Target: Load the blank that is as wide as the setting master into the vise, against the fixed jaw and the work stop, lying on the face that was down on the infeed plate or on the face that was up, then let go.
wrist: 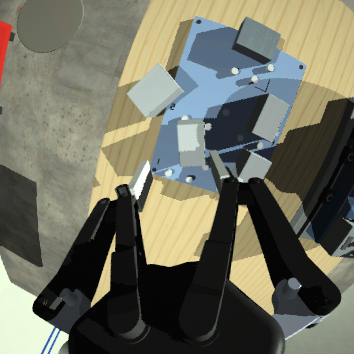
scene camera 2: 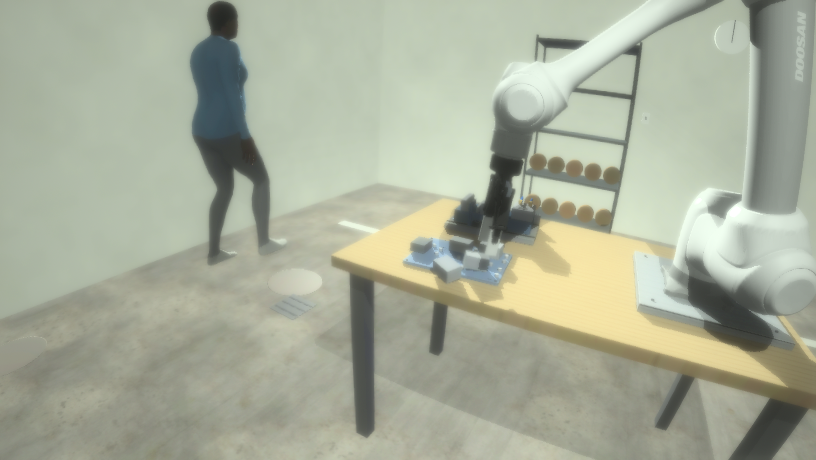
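Where they show: gripper, fingertip midpoint: (wrist: 179, 165) (scene camera 2: 486, 247); arm's base, origin of the base link: (scene camera 2: 694, 289).
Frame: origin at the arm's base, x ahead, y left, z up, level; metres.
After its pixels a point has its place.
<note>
The blue infeed plate (scene camera 2: 421, 260) {z -0.013, x 0.708, y 0.254 m} (wrist: 202, 82) {z -0.013, x 0.659, y 0.230 m} bears several grey blanks. A dark grey blank (scene camera 2: 421, 245) {z 0.010, x 0.734, y 0.214 m} (wrist: 257, 40) {z 0.012, x 0.743, y 0.189 m} lies at its far end in the wrist view. A pale blank (scene camera 2: 447, 269) {z 0.016, x 0.604, y 0.312 m} (wrist: 154, 91) {z 0.021, x 0.617, y 0.283 m} overhangs its left edge. A pale blank (wrist: 191, 143) {z 0.027, x 0.575, y 0.211 m} lies near the middle, with another blank (wrist: 271, 117) {z 0.018, x 0.657, y 0.124 m} to its right and one (wrist: 256, 166) {z 0.023, x 0.585, y 0.109 m} beside the right finger. My gripper (scene camera 2: 490, 240) {z 0.054, x 0.548, y 0.216 m} (wrist: 179, 165) {z 0.054, x 0.548, y 0.216 m} is partly open and empty, above the plate's near edge. The dark vise (scene camera 2: 467, 216) {z 0.023, x 0.723, y -0.067 m} stands behind the plate. I cannot tell which piece is the setting master.
The vise's base shows at the right edge of the wrist view, with a grey block (wrist: 340, 239) {z 0.071, x 0.551, y -0.101 m} by it. The wooden table (scene camera 2: 571, 297) {z -0.021, x 0.318, y 0.201 m} bears the robot's base plate (scene camera 2: 648, 285) {z 0.001, x 0.132, y 0.060 m}. A person (scene camera 2: 220, 91) stands beyond the table, and a shelf rack (scene camera 2: 633, 102) stands behind it.
</note>
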